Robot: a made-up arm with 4 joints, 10 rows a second.
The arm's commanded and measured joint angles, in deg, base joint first. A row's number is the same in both.
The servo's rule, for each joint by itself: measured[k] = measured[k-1] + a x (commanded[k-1-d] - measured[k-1]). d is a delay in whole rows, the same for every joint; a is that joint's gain. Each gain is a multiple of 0.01, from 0.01 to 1. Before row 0 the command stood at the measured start. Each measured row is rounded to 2 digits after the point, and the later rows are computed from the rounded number. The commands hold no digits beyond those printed.
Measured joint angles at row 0:
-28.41 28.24 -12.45 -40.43
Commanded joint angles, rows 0 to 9:
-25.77 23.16 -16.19 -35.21
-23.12 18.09 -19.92 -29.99
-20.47 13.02 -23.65 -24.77
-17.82 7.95 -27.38 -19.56
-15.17 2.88 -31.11 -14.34
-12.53 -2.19 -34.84 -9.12
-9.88 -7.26 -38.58 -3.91
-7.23 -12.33 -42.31 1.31
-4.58 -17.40 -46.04 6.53
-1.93 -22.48 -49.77 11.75
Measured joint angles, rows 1 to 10:
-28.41 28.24 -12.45 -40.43
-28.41 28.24 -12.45 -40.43
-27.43 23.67 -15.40 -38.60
-25.84 18.65 -18.97 -35.59
-23.85 13.58 -22.67 -31.80
-21.62 8.51 -26.39 -27.52
-19.23 3.44 -30.12 -22.91
-16.75 -1.63 -33.85 -18.08
-14.21 -6.70 -37.59 -13.12
-11.63 -11.77 -41.32 -8.07
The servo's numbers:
d 2
a 0.37 0.90 0.79 0.35

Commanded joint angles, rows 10 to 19:
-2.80 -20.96 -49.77 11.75
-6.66 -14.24 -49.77 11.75
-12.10 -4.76 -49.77 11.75
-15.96 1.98 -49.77 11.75
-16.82 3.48 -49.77 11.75
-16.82 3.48 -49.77 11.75
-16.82 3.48 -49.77 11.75
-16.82 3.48 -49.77 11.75
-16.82 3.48 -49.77 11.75
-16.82 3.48 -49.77 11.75
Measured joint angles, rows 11 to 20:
-9.02 -16.84 -45.05 -2.96
-6.40 -21.92 -48.78 2.19
-5.07 -21.06 -49.56 5.54
-5.66 -14.92 -49.73 7.71
-8.04 -5.78 -49.76 9.12
-10.97 1.20 -49.77 10.04
-13.13 3.25 -49.77 10.64
-14.50 3.46 -49.77 11.03
-15.36 3.48 -49.77 11.28
-15.90 3.48 -49.77 11.44

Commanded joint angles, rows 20 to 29:
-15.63 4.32 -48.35 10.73
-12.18 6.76 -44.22 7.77
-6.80 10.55 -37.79 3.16
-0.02 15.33 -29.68 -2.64
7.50 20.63 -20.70 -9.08
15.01 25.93 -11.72 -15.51
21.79 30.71 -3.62 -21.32
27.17 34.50 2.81 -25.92
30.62 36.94 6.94 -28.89
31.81 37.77 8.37 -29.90
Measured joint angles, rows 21 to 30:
-16.24 3.48 -49.77 11.55
-16.45 3.48 -49.77 11.62
-16.15 4.24 -48.65 11.31
-14.68 6.51 -45.15 10.07
-11.76 10.15 -39.34 7.65
-7.42 14.81 -31.71 4.05
-1.90 20.05 -23.01 -0.55
4.36 25.34 -14.09 -5.79
10.81 30.17 -5.82 -11.23
16.86 34.07 1.00 -16.37

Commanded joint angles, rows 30 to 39:
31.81 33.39 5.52 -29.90
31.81 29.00 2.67 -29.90
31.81 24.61 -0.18 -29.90
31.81 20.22 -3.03 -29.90
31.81 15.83 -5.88 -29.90
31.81 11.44 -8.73 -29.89
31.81 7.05 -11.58 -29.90
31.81 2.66 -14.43 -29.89
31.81 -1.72 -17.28 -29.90
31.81 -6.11 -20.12 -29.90
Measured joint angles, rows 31 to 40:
21.95 36.65 5.69 -20.75
25.60 37.66 7.81 -23.95
27.90 33.82 6.00 -26.03
29.35 29.48 3.37 -27.38
30.26 25.10 0.57 -28.26
30.83 20.71 -2.27 -28.83
31.19 16.32 -5.12 -29.20
31.42 11.93 -7.97 -29.44
31.56 7.54 -10.82 -29.60
31.65 3.15 -13.67 -29.70

